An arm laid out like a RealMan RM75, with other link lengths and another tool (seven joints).
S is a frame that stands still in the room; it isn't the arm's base.
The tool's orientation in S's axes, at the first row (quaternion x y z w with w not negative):
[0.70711 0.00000 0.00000 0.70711]
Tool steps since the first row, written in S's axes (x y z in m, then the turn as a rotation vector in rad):
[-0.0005 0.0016 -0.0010 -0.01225 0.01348 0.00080]
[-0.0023 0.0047 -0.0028 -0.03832 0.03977 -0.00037]
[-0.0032 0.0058 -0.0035 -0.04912 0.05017 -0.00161]
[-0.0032 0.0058 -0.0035 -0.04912 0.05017 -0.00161]
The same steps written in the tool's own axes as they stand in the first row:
[-0.0005 -0.0010 -0.0016 -0.01225 0.00080 -0.01348]
[-0.0023 -0.0028 -0.0047 -0.03832 -0.00037 -0.03977]
[-0.0032 -0.0035 -0.0058 -0.04912 -0.00161 -0.05017]
[-0.0032 -0.0035 -0.0058 -0.04912 -0.00161 -0.05017]

